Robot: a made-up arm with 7 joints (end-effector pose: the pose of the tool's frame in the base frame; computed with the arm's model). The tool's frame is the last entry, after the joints. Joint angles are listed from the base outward.
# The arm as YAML. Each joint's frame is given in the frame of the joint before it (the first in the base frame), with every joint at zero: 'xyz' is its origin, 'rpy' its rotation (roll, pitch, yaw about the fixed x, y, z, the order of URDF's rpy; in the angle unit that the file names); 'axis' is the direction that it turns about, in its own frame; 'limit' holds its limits. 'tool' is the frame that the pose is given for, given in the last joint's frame.
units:
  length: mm
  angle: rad
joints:
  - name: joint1
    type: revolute
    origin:
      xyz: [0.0, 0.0, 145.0]
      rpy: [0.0, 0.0, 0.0]
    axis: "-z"
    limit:
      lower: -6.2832
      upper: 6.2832
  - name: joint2
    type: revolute
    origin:
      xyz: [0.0, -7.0, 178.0]
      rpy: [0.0, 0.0, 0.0]
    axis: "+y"
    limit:
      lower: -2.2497
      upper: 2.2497
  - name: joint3
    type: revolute
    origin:
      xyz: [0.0, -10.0, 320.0]
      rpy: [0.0, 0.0, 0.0]
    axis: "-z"
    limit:
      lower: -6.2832
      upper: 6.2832
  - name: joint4
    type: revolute
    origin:
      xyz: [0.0, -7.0, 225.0]
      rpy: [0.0, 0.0, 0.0]
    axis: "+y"
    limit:
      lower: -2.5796
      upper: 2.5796
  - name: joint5
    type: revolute
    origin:
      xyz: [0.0, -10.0, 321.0]
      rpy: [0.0, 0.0, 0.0]
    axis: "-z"
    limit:
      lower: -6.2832
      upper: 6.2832
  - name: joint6
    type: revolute
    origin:
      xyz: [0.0, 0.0, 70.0]
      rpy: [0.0, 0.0, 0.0]
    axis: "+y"
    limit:
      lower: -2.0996
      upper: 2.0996
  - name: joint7
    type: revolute
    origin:
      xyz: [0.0, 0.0, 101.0]
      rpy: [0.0, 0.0, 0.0]
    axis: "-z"
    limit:
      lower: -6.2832
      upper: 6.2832
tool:
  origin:
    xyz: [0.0, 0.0, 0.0]
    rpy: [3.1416, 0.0, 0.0]
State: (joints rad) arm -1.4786 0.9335 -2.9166 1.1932 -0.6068 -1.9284 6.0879
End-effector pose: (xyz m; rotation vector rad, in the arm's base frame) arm -0.0789 0.4449 0.9921 1.2062 -0.9880 1.6480
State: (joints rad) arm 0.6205 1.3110 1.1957 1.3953 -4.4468 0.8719 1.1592
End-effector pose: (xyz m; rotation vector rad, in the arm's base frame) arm 0.2527 -0.7522 0.4133 -2.1762 -0.0923 -0.5227
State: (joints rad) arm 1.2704 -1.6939 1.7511 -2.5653 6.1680 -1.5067 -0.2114
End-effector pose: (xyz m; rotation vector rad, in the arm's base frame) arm 0.0673 0.1836 0.2994 -1.4372 0.1143 -0.8419
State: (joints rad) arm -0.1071 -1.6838 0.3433 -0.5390 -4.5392 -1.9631 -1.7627
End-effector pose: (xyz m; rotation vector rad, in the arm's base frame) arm -0.8423 0.0199 0.0953 1.3297 -2.0469 0.8695
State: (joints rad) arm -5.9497 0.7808 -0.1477 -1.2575 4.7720 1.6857 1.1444
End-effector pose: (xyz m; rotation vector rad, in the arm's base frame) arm 0.2014 -0.0567 1.0559 1.5755 -0.3025 -0.2242
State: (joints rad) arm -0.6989 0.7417 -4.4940 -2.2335 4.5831 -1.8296 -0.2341
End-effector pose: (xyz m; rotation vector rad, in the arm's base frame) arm -0.0464 0.3480 0.5983 0.0744 2.6248 0.4187
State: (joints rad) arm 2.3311 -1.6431 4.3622 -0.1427 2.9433 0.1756 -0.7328
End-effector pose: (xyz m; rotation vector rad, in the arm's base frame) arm 0.6427 0.8086 0.2976 0.6869 -1.6082 1.0386
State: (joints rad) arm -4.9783 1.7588 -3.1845 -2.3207 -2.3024 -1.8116 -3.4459
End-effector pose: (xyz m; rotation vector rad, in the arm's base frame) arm 0.1566 -0.2466 -0.0446 0.4089 -1.2457 -1.2506
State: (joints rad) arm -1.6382 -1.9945 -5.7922 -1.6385 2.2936 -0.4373 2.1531
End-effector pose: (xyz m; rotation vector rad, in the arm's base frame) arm -0.2021 -0.3348 -0.2813 -1.2063 0.0744 -2.8483
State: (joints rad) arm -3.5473 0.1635 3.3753 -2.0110 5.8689 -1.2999 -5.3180
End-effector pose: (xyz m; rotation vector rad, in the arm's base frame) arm -0.3709 -0.1145 0.5495 0.2014 -0.5353 -2.1388
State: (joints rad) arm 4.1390 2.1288 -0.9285 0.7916 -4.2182 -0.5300 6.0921
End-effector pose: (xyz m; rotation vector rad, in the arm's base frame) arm -0.5825 0.3753 -0.2969 -0.0634 1.2437 0.3268
